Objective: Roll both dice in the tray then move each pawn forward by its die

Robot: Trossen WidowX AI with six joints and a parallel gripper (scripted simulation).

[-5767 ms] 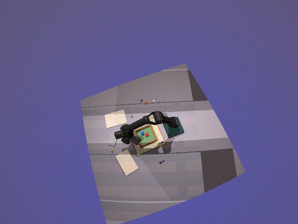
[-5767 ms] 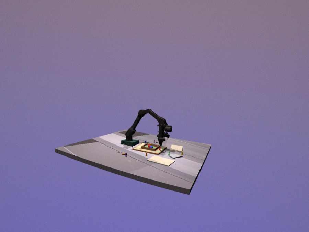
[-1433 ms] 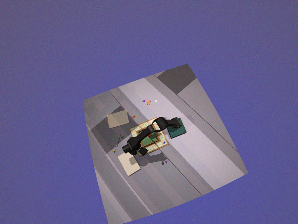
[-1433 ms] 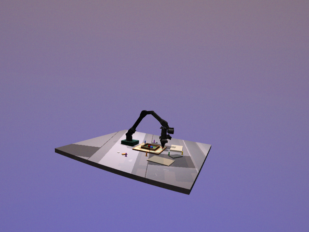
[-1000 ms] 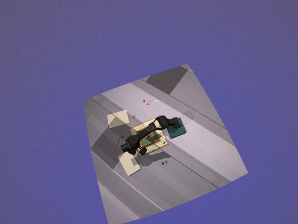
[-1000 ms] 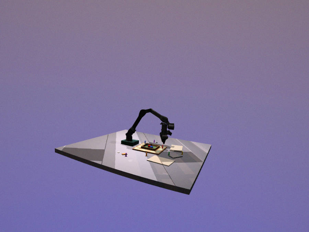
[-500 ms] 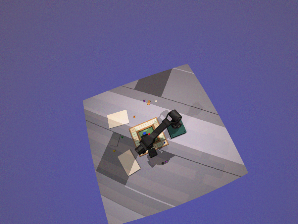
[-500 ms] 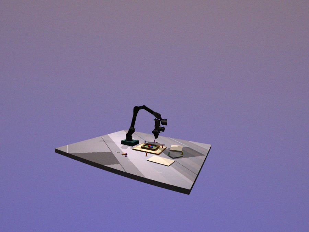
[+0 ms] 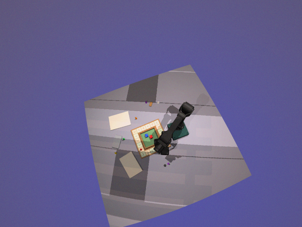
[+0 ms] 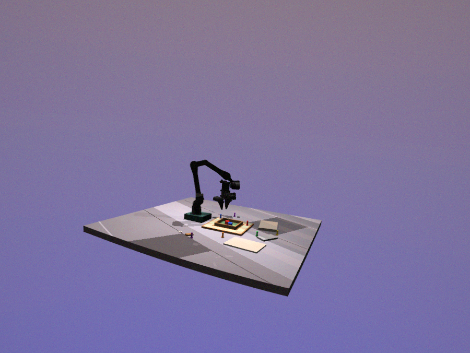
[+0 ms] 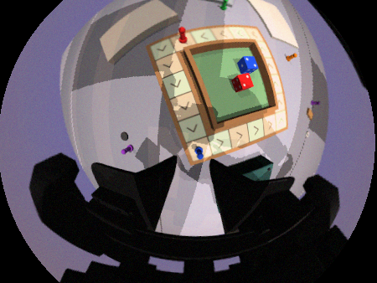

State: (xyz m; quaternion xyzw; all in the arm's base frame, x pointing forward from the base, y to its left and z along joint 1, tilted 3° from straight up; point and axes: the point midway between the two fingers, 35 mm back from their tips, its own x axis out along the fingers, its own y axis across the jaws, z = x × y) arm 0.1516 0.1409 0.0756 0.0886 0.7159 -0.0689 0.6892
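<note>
The blue pawn is 60 mm below my gripper tip, 20 mm behind it and 10 mm to the right of it. Also, from my gripper tip: orange pawn 320 mm to the right, 220 mm ahead, 70 mm below; red pawn 220 mm ahead, 60 mm below, 10 mm to the right; green tray 120 mm ahead, 100 mm to the right, 80 mm below.
</note>
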